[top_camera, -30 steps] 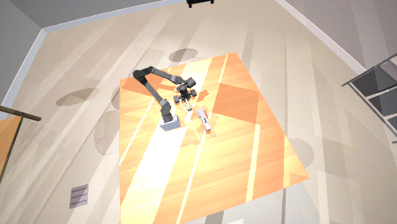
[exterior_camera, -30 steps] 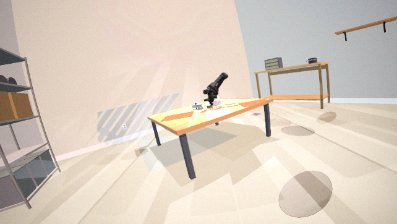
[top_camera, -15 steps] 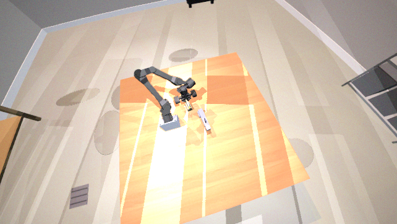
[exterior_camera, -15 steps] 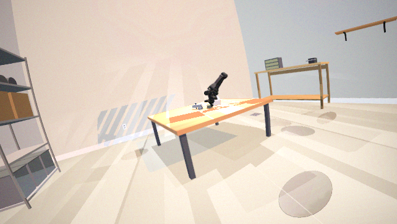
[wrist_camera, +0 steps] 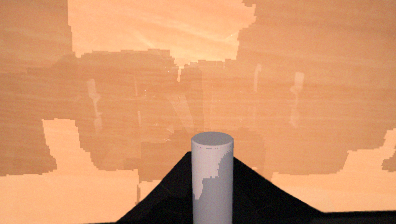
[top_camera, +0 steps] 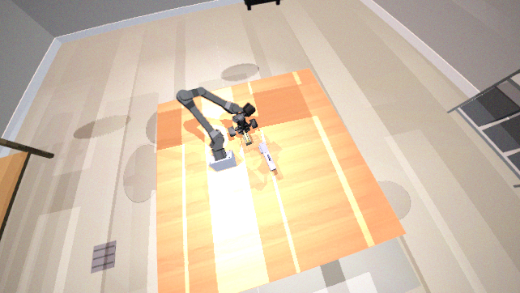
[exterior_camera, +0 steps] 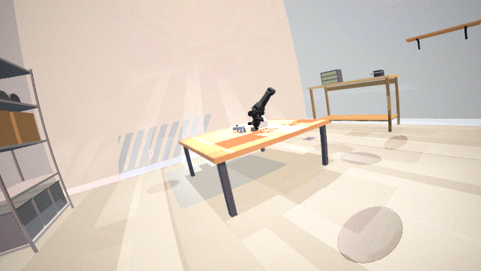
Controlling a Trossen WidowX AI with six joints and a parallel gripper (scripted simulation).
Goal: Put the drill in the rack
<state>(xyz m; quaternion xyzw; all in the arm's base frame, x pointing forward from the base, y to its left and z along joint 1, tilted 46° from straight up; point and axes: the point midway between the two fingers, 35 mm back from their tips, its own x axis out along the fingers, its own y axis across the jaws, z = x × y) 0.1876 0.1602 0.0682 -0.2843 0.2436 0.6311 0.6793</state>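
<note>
Now: gripper tip 40 mm to the left of the drill and 30 mm below it. Also, from my gripper tip: grey block 220 mm to the right, 80 mm ahead, 30 mm above.
</note>
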